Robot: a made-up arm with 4 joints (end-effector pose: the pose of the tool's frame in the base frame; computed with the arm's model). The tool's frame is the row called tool. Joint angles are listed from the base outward.
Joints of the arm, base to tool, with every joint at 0 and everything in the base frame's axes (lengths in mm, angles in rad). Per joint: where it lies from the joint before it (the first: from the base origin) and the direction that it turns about. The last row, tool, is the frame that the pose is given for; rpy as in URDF.
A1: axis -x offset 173 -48 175
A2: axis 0.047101 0.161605 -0.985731 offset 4 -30 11
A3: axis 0.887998 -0.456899 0.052 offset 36 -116 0
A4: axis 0.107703 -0.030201 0.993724 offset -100 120 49
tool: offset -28 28 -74 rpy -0.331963 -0.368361 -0.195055
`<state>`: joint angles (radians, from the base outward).
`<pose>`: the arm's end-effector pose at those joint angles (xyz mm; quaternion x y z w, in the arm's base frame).
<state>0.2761 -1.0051 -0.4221 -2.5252</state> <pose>175.1 -135.8 150.4 -0.3548 -0.3519 -0.7466 0.4392</pose>
Working (the frame after each row of the table, in the pose's form):
after A1: 173.0 -48.0 175.0 -0.1376 0.0000 0.0000 0.9905
after A2: 177.0 -73.9 193.8 -0.1431 -0.0118 0.4810 0.8649
after A3: 292.5 -101.4 219.6 -0.3467 -0.0198 0.4450 0.8255
after A4: 128.9 -105.4 213.5 -0.1840 -0.3562 -0.6586 0.6368

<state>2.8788 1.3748 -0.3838 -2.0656</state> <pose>158.6 -80.8 204.7 -0.2172 0.7395 0.4182 0.4808</pose>
Working (the frame after each row of the table, in the pose's form):
after A1: 173.0 -48.0 175.0 -0.9914 0.0000 0.0000 0.1310
after A2: 177.0 -16.2 172.2 -0.7623 -0.6066 -0.1836 0.1309
after A3: 71.2 42.0 185.3 -0.7485 -0.5606 -0.3507 0.0504
after A4: 186.6 -59.3 128.5 -0.0993 0.8922 0.2940 0.3281

